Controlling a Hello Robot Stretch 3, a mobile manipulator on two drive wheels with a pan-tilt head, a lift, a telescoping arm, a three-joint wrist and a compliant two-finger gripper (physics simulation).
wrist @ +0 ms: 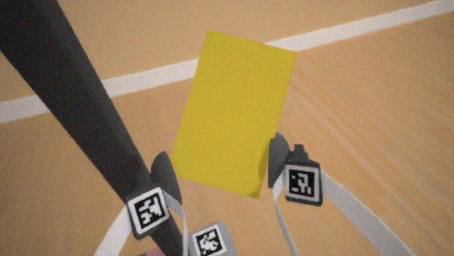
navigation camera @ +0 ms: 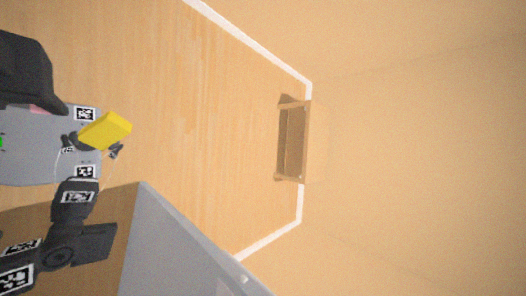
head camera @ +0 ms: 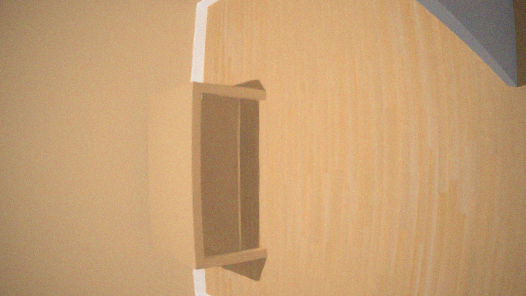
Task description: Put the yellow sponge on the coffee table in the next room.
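Note:
The yellow sponge is held off the floor in my gripper, between the two dark fingertips. It stands out past the fingertips and is turned slightly in the wrist view. The navigation camera shows it over the edge of my grey base. The head view does not show the gripper or the sponge. No piece of furniture in these views can be clearly identified as the coffee table.
A brown wooden furniture piece with an open recess stands against the beige wall. White baseboard runs along the wall. A large grey block or partition stands beside my wrist. Wood floor lies between them.

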